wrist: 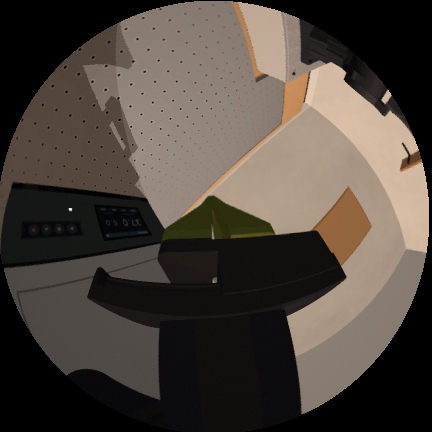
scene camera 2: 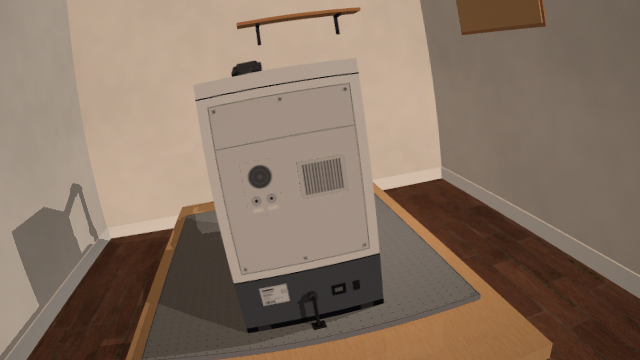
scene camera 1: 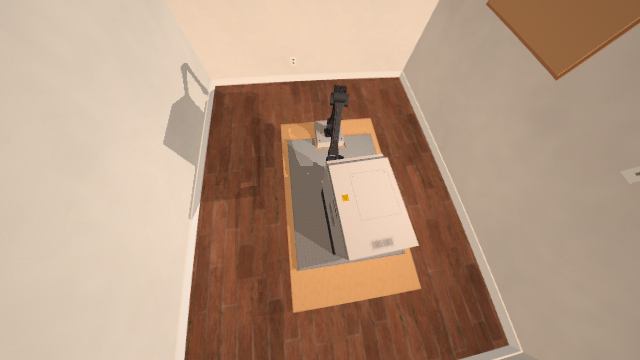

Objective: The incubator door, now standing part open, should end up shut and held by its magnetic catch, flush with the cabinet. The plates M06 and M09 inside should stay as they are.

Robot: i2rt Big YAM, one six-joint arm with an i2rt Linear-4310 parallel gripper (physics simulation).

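Places are measured from the arm's base along level axes (x ahead, y left, z up), in millimetres.
Where they show: gripper, fingertip midpoint: [wrist: 210, 201]; arm's base, origin of the base link: [scene camera 1: 331, 132].
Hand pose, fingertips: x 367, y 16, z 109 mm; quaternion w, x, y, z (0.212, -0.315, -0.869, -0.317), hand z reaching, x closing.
Note:
Each offset is from my fingertips to the top centre of the thing. "*": to the spot under its first point. Level surfaces: height alone.
The white incubator cabinet @[41 mm right, 376 mm ahead, 372 mm up] [scene camera 1: 372, 227] [scene camera 2: 285, 235] stands on the perforated board, its back towards scene camera 2. The door [scene camera 1: 356, 159] [wrist: 55, 315] shows as a thin strip along the cabinet's front edge in scene camera 1, nearly parallel to it, with a thin dark line between them. Whether it is fully flush and caught cannot be told. In the wrist view its grey face is at lower left, below the dark control panel @[* 51 mm right, 151 mm ahead, 106 mm down] [wrist: 85, 220]. My gripper [wrist: 210, 201] is shut and empty, at the door's left end in scene camera 1; contact cannot be told. Plates M06 and M09 are hidden.
The arm [scene camera 1: 336, 122] rises from its base plate [scene camera 1: 322, 142] in front of the cabinet. The grey perforated board @[179 mm down] [scene camera 1: 307, 210] [scene camera 2: 425, 250] lies on a wooden table top @[191 mm down] [scene camera 1: 350, 287] [scene camera 2: 450, 330]. A wall shelf [scene camera 2: 298, 18] hangs behind the cabinet. A black cable @[* 35 mm right, 648 mm ahead, 134 mm down] [scene camera 2: 316, 310] leaves its back.

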